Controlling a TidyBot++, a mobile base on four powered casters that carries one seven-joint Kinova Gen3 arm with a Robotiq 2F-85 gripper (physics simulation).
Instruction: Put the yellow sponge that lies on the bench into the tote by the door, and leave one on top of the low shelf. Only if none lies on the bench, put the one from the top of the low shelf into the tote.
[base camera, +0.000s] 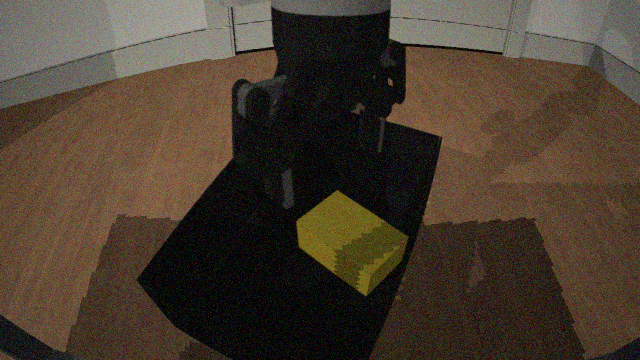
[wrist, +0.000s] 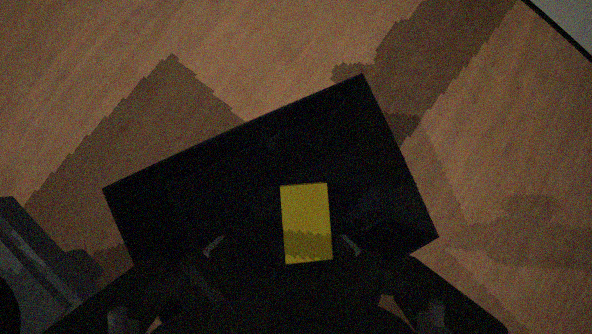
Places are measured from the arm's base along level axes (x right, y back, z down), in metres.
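Pixels of known places: gripper, fingertip midpoint: (base camera: 329, 173) (wrist: 283, 247).
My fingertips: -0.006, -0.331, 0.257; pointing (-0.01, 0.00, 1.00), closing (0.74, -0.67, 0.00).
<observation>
Ahead of a thing's pixels: the offset from my fingertips to its top centre, as dx, dy, dz. Level surfaces: height alone.
A yellow sponge {+0.024, -0.017, +0.092} (base camera: 350, 235) (wrist: 306, 210) lies within the outline of the black tote {-0.017, -0.007, +0.040} (base camera: 165, 257) (wrist: 225, 145), toward its right side in the base view. The tote's inner walls and floor are too dark to tell apart. My gripper (base camera: 334, 162) (wrist: 283, 247) is open above the tote. Its fingers are apart, and the sponge is below them and clear of them. The sponge looks small between the fingertips in the wrist view. The bench and the low shelf do not show in either view.
A pale door (base camera: 450, 34) stands behind the gripper, with pale walls (base camera: 160, 20) on both sides. The tote stands on the wood floor {dz +0.140} (base camera: 175, 125) (wrist: 280, 40), which carries dark shadows. A grey and black structure (wrist: 40, 255) shows at the lower left of the wrist view.
</observation>
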